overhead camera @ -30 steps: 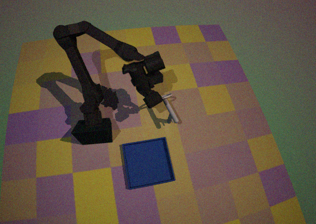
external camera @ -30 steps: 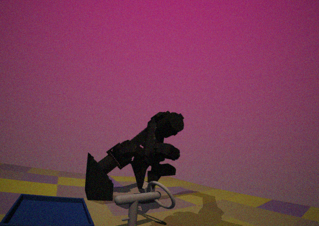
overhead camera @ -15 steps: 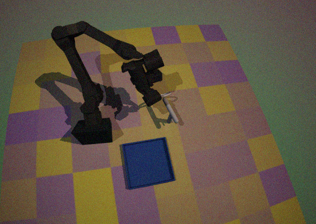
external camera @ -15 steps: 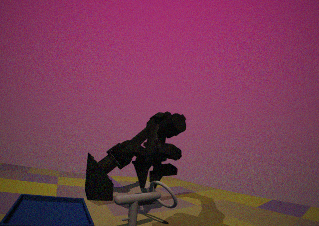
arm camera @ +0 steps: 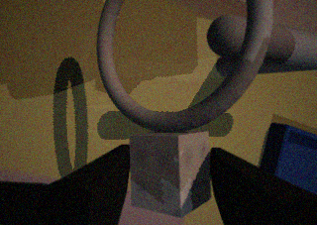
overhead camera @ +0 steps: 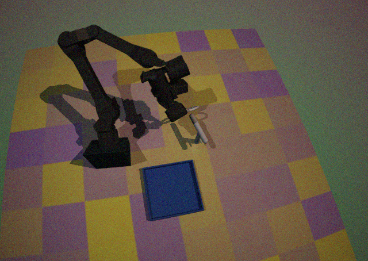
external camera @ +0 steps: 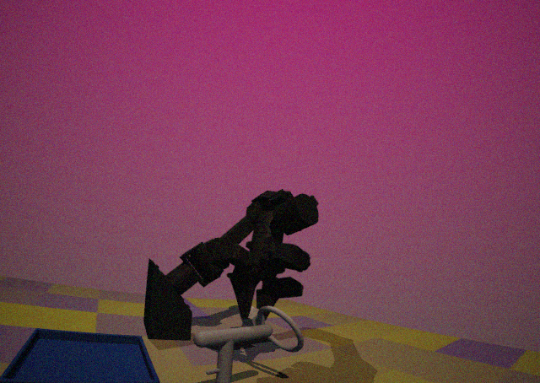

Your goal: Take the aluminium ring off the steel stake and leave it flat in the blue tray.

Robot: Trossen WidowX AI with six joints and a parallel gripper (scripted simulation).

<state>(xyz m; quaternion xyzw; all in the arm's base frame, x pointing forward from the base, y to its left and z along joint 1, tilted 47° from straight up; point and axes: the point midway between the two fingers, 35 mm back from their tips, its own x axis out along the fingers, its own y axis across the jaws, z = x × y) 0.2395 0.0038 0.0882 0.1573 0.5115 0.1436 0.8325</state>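
My gripper tip is now 8 cm past the blue tray, 24 cm to the left of it and 9 cm above it. Also, from my gripper tip: aluminium ring 4 cm ahead, 1 cm to the left.
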